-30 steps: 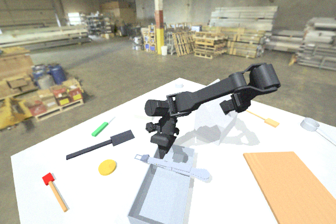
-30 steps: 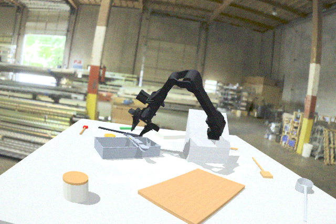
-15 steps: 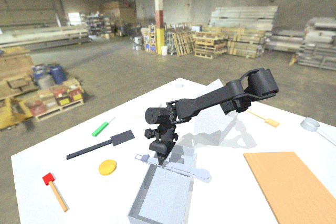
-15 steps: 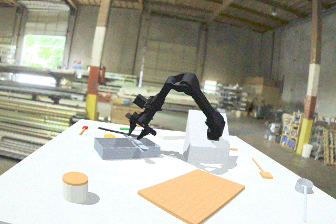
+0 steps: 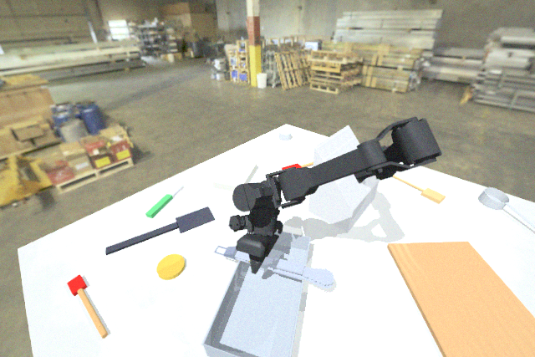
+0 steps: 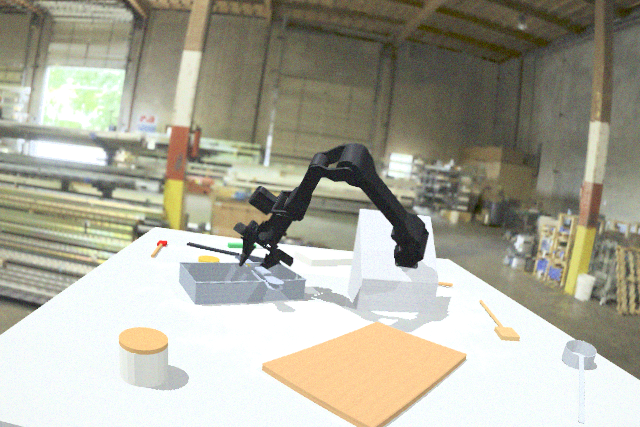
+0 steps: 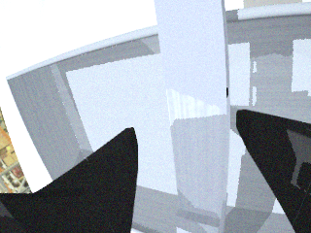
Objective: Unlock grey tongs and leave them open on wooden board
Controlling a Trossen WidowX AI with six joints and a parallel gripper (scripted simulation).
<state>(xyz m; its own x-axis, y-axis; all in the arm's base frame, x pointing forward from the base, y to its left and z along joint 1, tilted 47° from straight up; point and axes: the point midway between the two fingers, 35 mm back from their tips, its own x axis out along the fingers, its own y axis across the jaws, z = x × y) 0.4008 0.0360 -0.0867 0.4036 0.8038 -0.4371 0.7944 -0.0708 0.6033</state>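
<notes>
Now: the grey roasting tin 40 mm to the left of my gripper tip, 20 mm below it and 10 mm ahead of it. From my gripper tip the other things lie so: green tool (470 mm to the right, 40 mm below, 20 mm ahead); then black spatula (320 mm to the right, 80 mm ahead, 40 mm below); then wooden board (410 mm to the left, 280 mm behind, 40 mm below).
</notes>
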